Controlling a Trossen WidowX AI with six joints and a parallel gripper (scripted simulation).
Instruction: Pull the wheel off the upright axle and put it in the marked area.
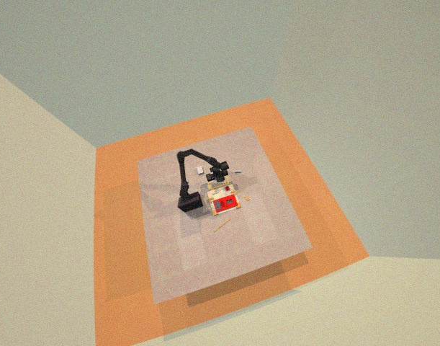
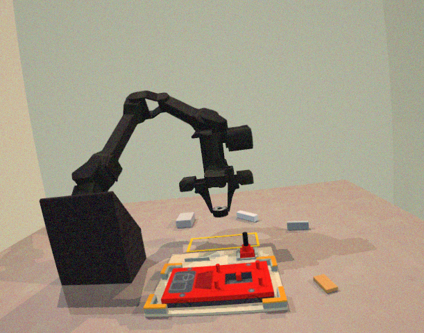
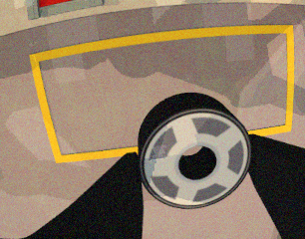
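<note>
Right now my gripper tip is right at the wheel. Also, from my gripper tip: black axle (5 cm ahead, 10 cm to the right, 5 cm below).
</note>
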